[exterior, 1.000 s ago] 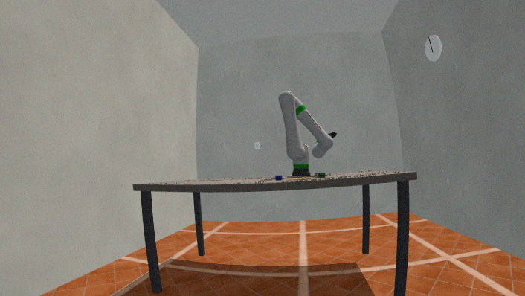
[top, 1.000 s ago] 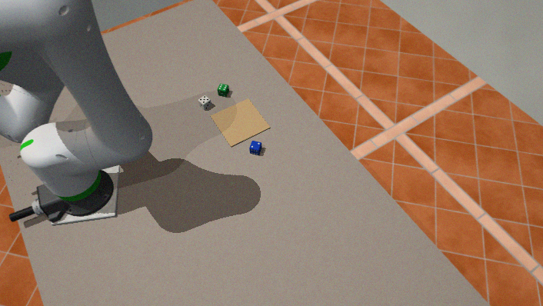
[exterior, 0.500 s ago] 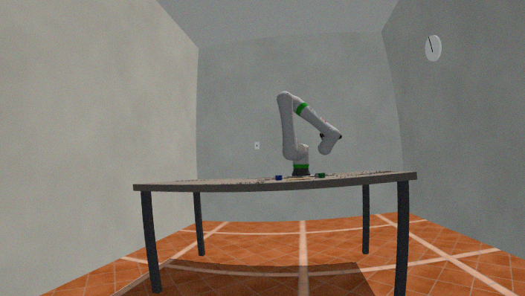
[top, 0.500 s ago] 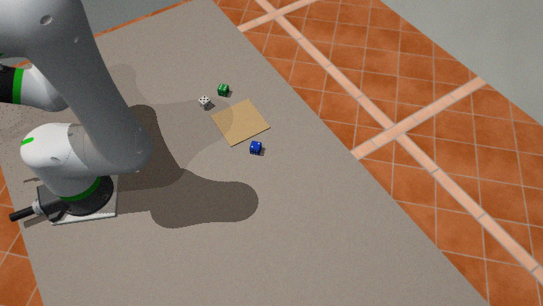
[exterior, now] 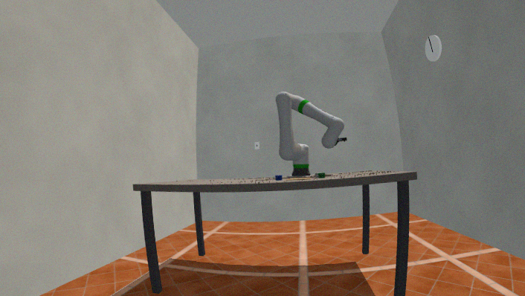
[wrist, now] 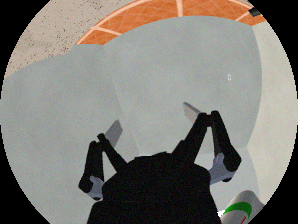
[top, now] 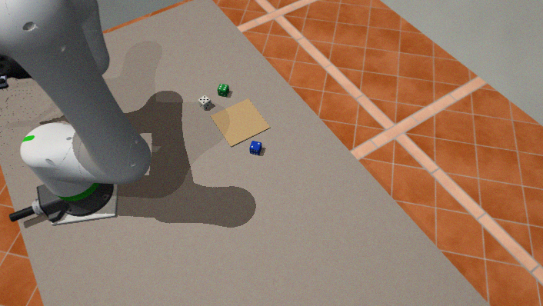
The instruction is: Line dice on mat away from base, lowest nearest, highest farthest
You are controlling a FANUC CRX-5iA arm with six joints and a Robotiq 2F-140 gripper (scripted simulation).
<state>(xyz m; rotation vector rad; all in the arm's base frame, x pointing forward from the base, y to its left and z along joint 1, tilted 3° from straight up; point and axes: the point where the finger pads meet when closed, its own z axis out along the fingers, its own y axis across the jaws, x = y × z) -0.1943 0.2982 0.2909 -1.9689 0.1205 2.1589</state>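
Right now the blue die is 68 cm ahead of my hand, 39 cm to the right of it and 27 cm below it. Round my hand: green die 68 cm ahead, 27 cm below, 13 cm to the right; then tan mat 68 cm ahead, 28 cm below, 27 cm to the right; then white die 60 cm ahead, 27 cm below, 15 cm to the right.
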